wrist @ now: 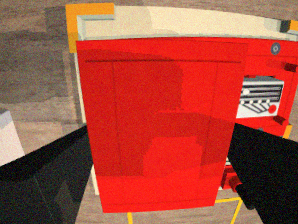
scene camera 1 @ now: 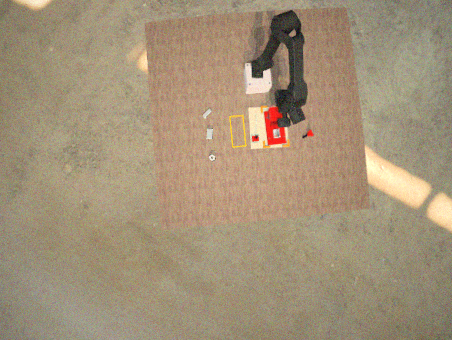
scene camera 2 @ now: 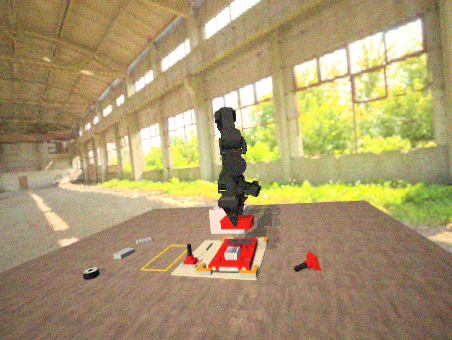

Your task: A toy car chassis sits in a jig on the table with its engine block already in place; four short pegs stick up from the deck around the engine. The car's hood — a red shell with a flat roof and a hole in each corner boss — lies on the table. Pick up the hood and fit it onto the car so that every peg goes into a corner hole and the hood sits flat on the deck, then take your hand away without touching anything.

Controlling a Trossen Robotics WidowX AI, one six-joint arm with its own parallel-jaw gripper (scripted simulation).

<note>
The gripper [scene camera 2: 237, 222] carries a red hood [wrist: 160, 114]. Also in view: an engine block [wrist: 260, 95].
The gripper shows as well in the wrist view [wrist: 159, 130].
</note>
